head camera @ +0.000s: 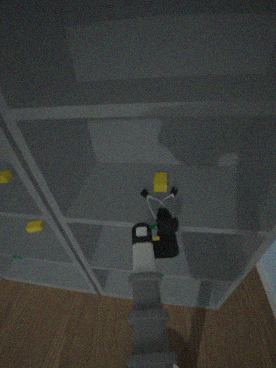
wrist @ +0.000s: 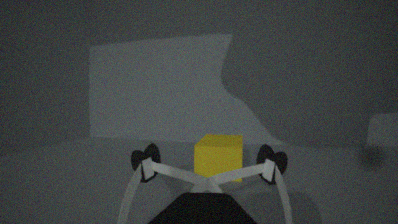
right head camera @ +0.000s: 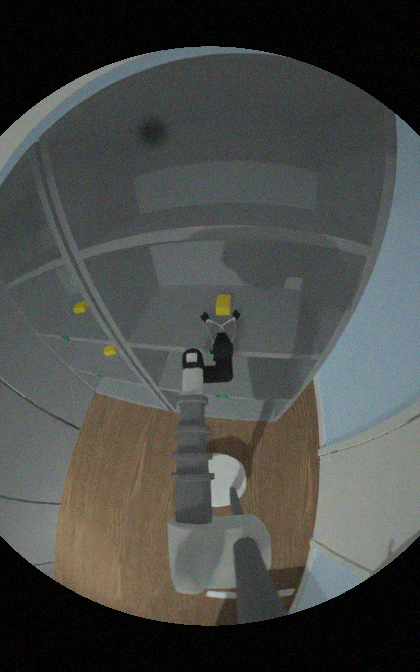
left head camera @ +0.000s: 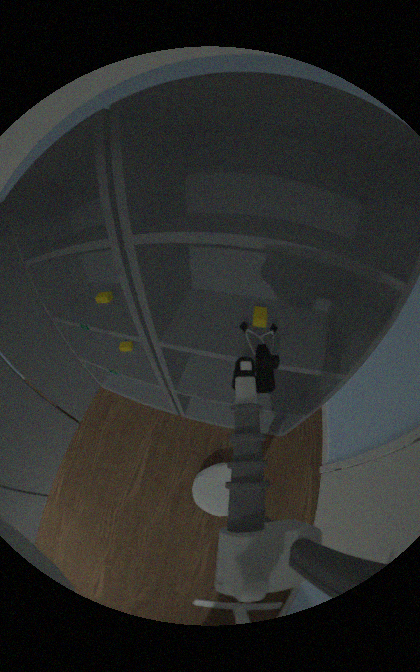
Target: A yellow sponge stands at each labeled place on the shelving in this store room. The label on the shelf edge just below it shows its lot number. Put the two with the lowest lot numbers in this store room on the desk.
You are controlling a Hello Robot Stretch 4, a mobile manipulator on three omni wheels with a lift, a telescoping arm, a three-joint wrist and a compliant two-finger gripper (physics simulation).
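Places are measured from the robot's base along level axes (x down, y back, z left), in centimetres.
Where they show: gripper, fingertip midpoint: (head camera: 158,189) (wrist: 208,157).
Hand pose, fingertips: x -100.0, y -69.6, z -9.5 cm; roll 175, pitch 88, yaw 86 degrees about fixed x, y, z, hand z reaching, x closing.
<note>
After its pixels a point has its place.
A yellow sponge (head camera: 160,182) @[x -100.8, y -73.5, z -11.0 cm] (left head camera: 260,317) (right head camera: 223,304) (wrist: 218,159) @[x -99.1, y -72.0, z -10.8 cm] stands on a shelf board in the right bay. My gripper (head camera: 159,192) @[x -100.0, y -69.6, z -9.5 cm] (left head camera: 259,328) (right head camera: 220,316) (wrist: 208,157) @[x -100.0, y -69.6, z -9.5 cm] is open and empty, its fingertips a little in front of that sponge, one to each side in the wrist view. Another sponge (head camera: 156,238) @[x -55.1, y -72.7, z -9.2 cm] shows partly on the shelf below, behind the wrist. In the left bay stand an upper sponge (head camera: 5,176) @[x -99.9, y -91.8, z 76.8 cm] (left head camera: 104,297) (right head camera: 80,307) and a lower sponge (head camera: 34,226) @[x -55.1, y -90.3, z 79.0 cm] (left head camera: 126,346) (right head camera: 110,350). Green labels sit on the shelf edges; their numbers are too small to read. The desk does not show.
The grey shelving (head camera: 142,111) @[x -140.0, y -53.2, z -2.6 cm] (left head camera: 220,238) (right head camera: 225,232) has double uprights between its two bays and a shelf board above my gripper. My arm (head camera: 147,300) @[x -111.5, y -21.6, z -0.1 cm] (left head camera: 247,450) (right head camera: 193,450) reaches over the wooden floor (left head camera: 125,475) (right head camera: 120,460). A blue-white wall (left head camera: 370,400) (right head camera: 370,360) stands to the right.
</note>
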